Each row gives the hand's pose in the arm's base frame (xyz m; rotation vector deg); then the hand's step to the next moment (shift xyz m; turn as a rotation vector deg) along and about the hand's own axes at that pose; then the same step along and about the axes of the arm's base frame.
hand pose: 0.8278 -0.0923 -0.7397 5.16 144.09 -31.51
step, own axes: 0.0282 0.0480 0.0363 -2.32 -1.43 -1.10
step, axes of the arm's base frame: 0.0033 0.0278 -0.0603 1.14 -0.74 2.61
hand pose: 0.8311 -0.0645 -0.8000 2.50 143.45 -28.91
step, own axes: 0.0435 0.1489 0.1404 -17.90 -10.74 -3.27
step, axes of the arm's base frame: 0.0600 0.0836 -0.1822 11.63 -7.37 16.03
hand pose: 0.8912 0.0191 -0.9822 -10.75 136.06 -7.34
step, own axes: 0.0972 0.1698 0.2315 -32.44 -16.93 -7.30
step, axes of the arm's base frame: 0.0734 0.1415 -0.2578 19.88 -10.80 29.67
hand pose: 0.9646 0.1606 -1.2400 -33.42 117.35 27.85
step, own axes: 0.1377 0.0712 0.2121 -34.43 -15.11 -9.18
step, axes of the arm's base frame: 0.0379 0.1444 -0.2162 18.49 -9.94 32.52
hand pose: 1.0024 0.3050 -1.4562 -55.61 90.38 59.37
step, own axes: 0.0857 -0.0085 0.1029 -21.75 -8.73 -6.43
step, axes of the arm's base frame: 0.0205 0.0855 -0.1013 10.73 -6.61 20.78
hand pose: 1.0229 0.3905 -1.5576 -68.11 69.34 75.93
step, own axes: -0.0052 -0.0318 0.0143 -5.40 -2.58 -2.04
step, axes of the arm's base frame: 0.0312 0.0160 0.0033 3.10 -2.06 5.11
